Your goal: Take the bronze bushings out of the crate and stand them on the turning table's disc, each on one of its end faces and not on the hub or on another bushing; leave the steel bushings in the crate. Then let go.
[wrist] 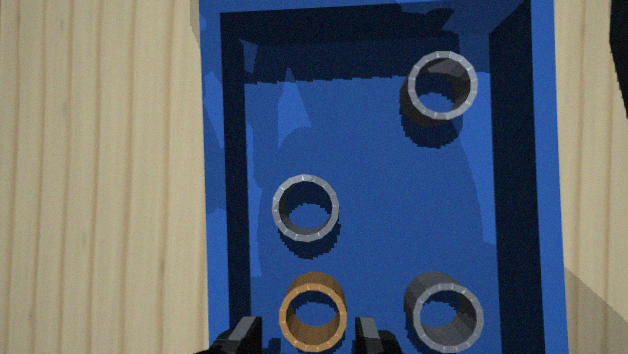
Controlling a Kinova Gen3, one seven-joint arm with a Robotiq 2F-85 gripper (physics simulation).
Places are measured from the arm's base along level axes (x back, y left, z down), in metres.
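Pixels of known places: gripper, between the fingertips: (308, 342).
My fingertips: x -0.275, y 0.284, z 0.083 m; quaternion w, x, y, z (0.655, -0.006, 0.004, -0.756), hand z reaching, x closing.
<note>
Ahead of a thing's pixels: the offset from my fingertips to its top centre. Level surfaces: height alone.
A bronze bushing {dx +0.001, dy +0.000, dz +0.033 m} (314, 280) stands upright in the blue crate {dx -0.056, dy -0.021, dz +0.013 m} (548, 150), near the bottom of the view and close to the crate's left wall. My gripper (309, 326) is partly open, with one fingertip on each side of the bronze bushing in the view and gaps between them; how high the tips are above or beside it is hard to tell. Steel bushings stand upright in the crate: one {dx -0.049, dy +0.010, dz +0.033 m} (276, 209) just above the bronze one in the view, one {dx -0.008, dy -0.062, dz +0.033 m} (419, 292) to its right, and one {dx -0.115, dy -0.045, dz +0.033 m} (412, 86) at the upper right. The turning table's disc does not show.
The crate's left and right walls rise close outside the bushings, and its far wall shows at the top. Pale wooden table top {dz +0.064 m} (100, 175) lies on both sides of the crate. A dark edge of the turning table (621, 45) shows at the upper right.
</note>
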